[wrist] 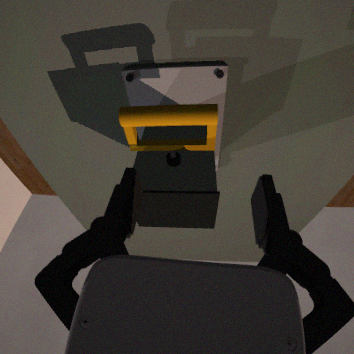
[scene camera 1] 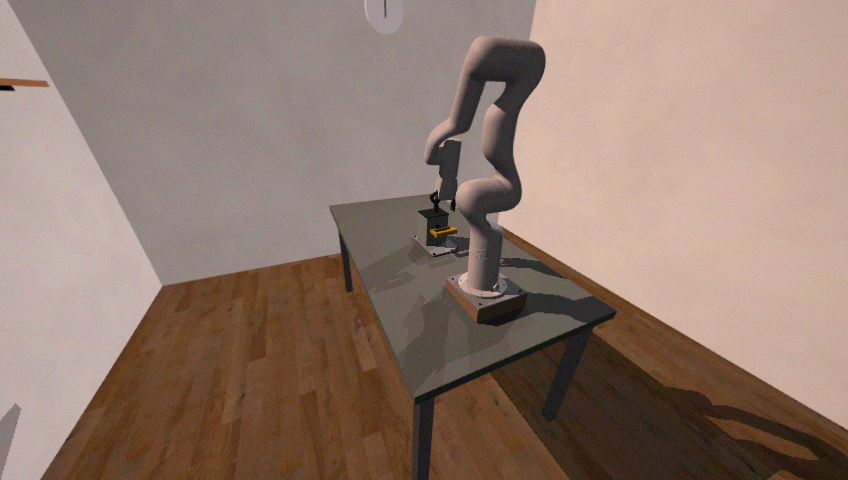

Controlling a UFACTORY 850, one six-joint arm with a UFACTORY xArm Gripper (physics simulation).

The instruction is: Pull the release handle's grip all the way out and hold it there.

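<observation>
The release handle's yellow grip [scene camera 1: 443, 231] [wrist: 169, 116] is a D-shaped loop. It sticks out from the front of a dark box-shaped housing [scene camera 1: 426, 224] [wrist: 177, 210], which stands on a pale base plate [scene camera 1: 437, 250] [wrist: 200, 91]. My gripper [scene camera 1: 444, 208] [wrist: 196, 182] is open and empty. In the scene view it is low, by the top of the housing and above the grip. In the wrist view the housing's top shows between the two fingers, and the grip lies beyond the fingertips, toward the top of the view. A dark round knob [wrist: 173, 159] sits on the housing's face behind the grip.
The grey-green table [scene camera 1: 380, 249] carries the housing and my arm's square wooden base [scene camera 1: 499, 308]. Bolt heads [wrist: 219, 73] stand at the plate's corners. Shadows of the gripper and handle fall across the table. The arm rises close beside the grip in the scene view.
</observation>
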